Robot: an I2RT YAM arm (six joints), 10 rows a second.
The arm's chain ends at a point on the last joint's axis. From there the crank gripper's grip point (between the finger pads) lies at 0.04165 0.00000 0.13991 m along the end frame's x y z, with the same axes.
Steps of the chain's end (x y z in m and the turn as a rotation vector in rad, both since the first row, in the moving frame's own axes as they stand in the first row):
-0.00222 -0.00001 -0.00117 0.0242 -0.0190 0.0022
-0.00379 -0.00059 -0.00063 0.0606 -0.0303 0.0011
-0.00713 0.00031 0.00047 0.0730 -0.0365 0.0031
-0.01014 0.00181 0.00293 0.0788 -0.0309 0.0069
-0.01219 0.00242 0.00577 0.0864 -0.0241 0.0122
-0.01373 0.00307 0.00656 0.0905 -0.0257 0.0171
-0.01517 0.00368 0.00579 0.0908 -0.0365 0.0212
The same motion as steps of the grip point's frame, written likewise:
-0.00488 -0.00332 -0.00044 0.0242 -0.0190 0.0022
-0.00804 -0.00906 0.00031 0.0606 -0.0303 0.0011
-0.01224 -0.00983 0.00153 0.0730 -0.0365 0.0031
-0.01444 -0.00898 0.00373 0.0788 -0.0309 0.0069
-0.01550 -0.00921 0.00623 0.0864 -0.0241 0.0122
-0.01723 -0.00894 0.00704 0.0905 -0.0257 0.0171
-0.02017 -0.00824 0.00668 0.0908 -0.0365 0.0212

